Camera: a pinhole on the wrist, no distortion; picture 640 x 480 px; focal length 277.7 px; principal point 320.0 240.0 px. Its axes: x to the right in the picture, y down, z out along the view. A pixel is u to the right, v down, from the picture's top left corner.
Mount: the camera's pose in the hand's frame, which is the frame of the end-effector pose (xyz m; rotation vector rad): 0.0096 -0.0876 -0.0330 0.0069 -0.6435 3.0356
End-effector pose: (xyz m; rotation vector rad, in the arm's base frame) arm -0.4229 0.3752 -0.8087 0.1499 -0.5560 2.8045
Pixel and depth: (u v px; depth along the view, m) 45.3 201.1 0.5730
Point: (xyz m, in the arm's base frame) -0.8728 0.5565 -0.1485
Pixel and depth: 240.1 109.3 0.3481
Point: -0.4921 0.3416 -0.4387
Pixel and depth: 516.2 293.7 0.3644
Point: -0.0853 0.4636 -0.4904
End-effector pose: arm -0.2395 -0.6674 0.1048 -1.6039 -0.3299 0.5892
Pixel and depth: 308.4 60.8 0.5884
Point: -0.5667 -0.0960 0.0544
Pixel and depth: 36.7 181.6 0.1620
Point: -0.1482 -0.4511 0.1954
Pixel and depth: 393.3 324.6 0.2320
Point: -0.3367 -0.5402 0.3493
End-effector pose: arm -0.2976 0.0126 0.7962 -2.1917 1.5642 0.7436
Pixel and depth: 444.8 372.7 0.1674
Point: -0.1212 0.1895 0.7616
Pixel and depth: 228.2 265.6 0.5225
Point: -0.0128 0.2283 0.3429
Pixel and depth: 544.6 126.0 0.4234
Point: -0.3896 0.5299 0.6455
